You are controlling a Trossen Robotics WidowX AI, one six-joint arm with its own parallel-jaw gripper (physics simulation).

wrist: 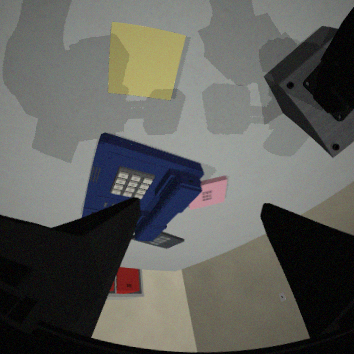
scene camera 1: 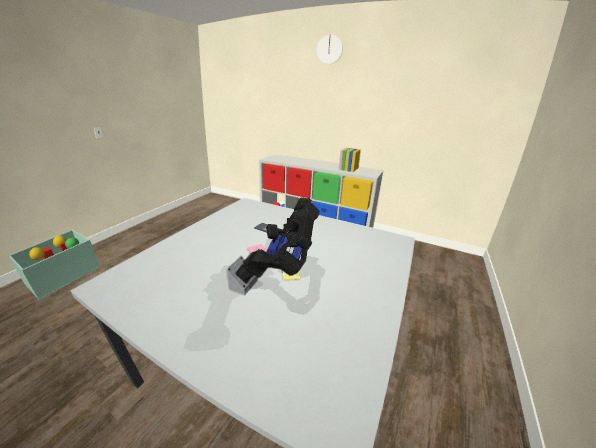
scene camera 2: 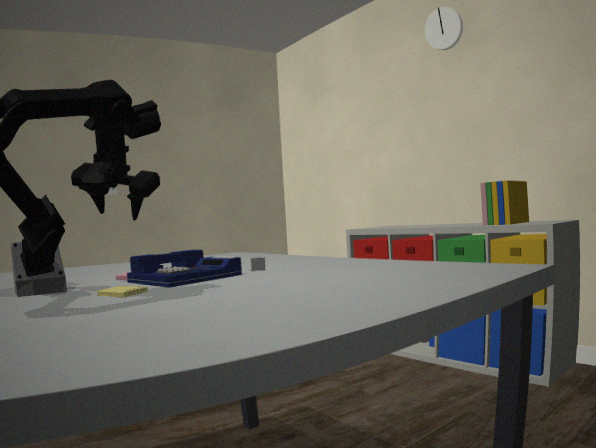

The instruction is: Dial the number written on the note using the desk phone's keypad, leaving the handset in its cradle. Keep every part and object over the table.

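Frame: origin at the arm's base, x left, y ahead, z down, level; centimetres.
Where they show: gripper, fingertip midpoint: (wrist: 201,207) (scene camera 1: 281,242) (scene camera 2: 118,216); arm's base, link origin: (wrist: 337,83) (scene camera 1: 244,273) (scene camera 2: 37,262).
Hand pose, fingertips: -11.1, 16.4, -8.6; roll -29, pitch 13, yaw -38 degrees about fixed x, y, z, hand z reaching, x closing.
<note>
Each offset is from my fingertips to the centre of the thing, as dx, dy, dz. "spot": to the spot under its first point.
The blue desk phone {+4.1, +17.4, +13.0} (scene camera 1: 277,244) (scene camera 2: 220,270) (wrist: 112,155) lies on the table. Its pale-keyed keypad {spot: -1.3, +11.5, +12.0} (scene camera 2: 172,269) (wrist: 132,184) faces up, and its handset {+9.2, +16.2, +11.0} (wrist: 167,207) rests in the cradle beside the keypad. The phone's display end is hidden behind a finger in the wrist view. A pink note {+17.8, +11.0, +14.5} (scene camera 1: 256,248) (scene camera 2: 121,276) (wrist: 217,190) lies at the phone's handset side, with small dark writing that is too blurred to read. My gripper (scene camera 2: 119,216) (wrist: 201,207) is open and empty, pointing down high above the table, clear of the phone.
A yellow pad {-5.6, -2.8, +14.7} (scene camera 1: 291,276) (scene camera 2: 122,291) (wrist: 150,62) lies near the phone. A flat grey item {+21.5, +35.3, +14.6} (scene camera 1: 261,227) (wrist: 169,241) lies beyond the handset. A small grey block {+0.2, +36.8, +13.5} (scene camera 2: 258,264) shows past the phone. The arm's grey base (scene camera 1: 242,277) (scene camera 2: 40,286) stands on the table.
</note>
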